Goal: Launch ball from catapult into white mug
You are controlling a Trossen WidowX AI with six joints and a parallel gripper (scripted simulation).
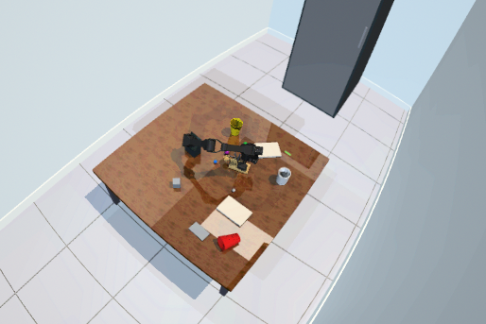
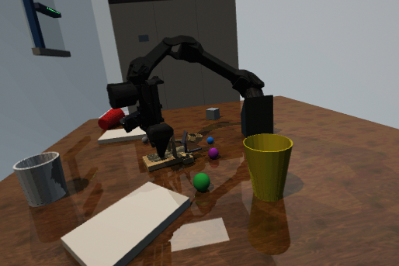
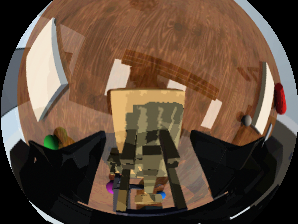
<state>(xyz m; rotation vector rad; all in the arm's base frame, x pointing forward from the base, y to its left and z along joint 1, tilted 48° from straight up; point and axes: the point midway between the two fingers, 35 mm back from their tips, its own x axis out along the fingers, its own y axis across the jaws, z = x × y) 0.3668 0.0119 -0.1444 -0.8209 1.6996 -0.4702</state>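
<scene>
The purple ball is 170 mm behind my gripper tip, 30 mm to the left of it and 20 mm below it. Also, from my gripper tip: blue ball (180 mm behind, 90 mm to the right, 20 mm below); then green ball (100 mm behind, 170 mm to the left, 20 mm below); then wooden catapult (70 mm behind, 10 mm to the right, 20 mm above).
</scene>
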